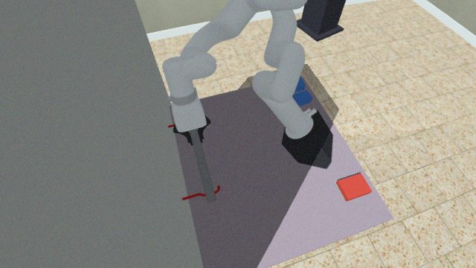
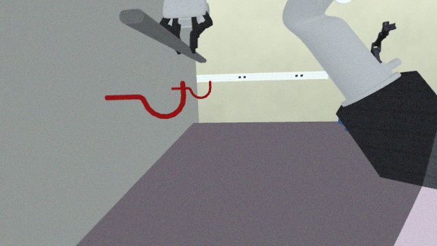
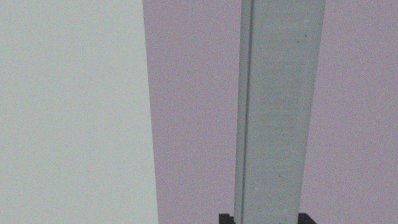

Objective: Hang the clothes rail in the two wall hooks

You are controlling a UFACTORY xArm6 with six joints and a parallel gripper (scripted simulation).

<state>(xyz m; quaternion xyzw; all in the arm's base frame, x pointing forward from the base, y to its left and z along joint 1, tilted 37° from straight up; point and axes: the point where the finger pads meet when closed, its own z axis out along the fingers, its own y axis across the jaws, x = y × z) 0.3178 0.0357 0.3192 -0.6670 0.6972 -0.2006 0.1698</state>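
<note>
Now: hand 2 cm above the grey clothes rail. From my hand the other things lie so: red flat block (52 cm behind, 42 cm to the left, 29 cm below); then grey wall (12 cm ahead, 3 cm to the right, 13 cm above).
</note>
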